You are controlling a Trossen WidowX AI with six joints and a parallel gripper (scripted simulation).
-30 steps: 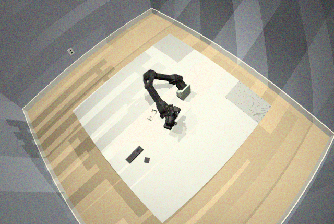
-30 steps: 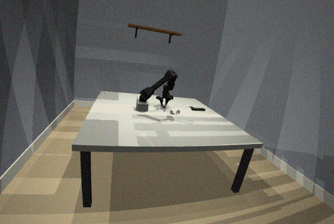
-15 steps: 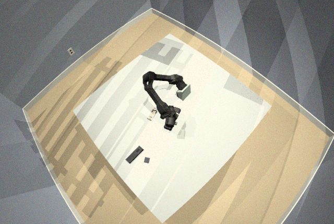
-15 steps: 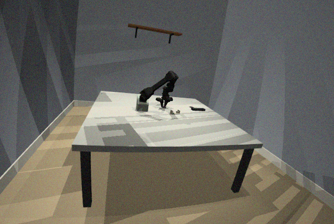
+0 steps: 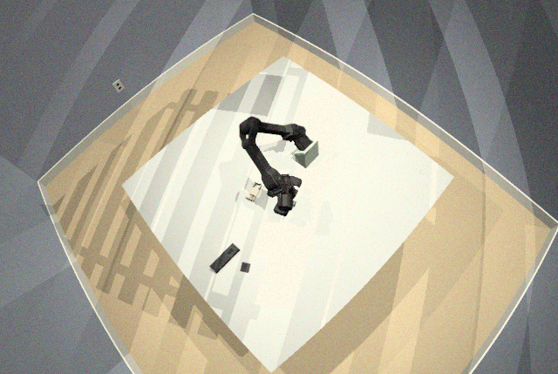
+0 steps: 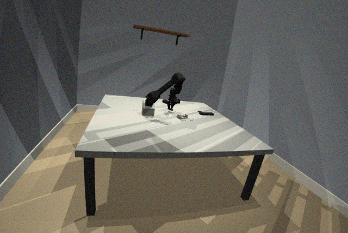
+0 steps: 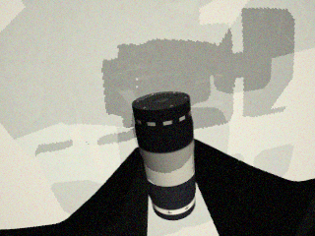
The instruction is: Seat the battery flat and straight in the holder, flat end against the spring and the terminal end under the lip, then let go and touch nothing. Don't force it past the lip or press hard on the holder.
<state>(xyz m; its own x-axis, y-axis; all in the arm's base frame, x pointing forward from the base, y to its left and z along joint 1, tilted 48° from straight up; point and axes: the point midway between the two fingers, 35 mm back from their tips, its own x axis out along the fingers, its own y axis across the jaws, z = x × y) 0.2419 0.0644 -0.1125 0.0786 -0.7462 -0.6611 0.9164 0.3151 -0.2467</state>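
My gripper tip is 160 mm to the left of the small square pad, 100 mm short of it and 10 mm above it. From my gripper tip the other things lie so: small dark square: 360 mm ahead, 90 mm to the left, 20 mm below; battery: 10 mm above.
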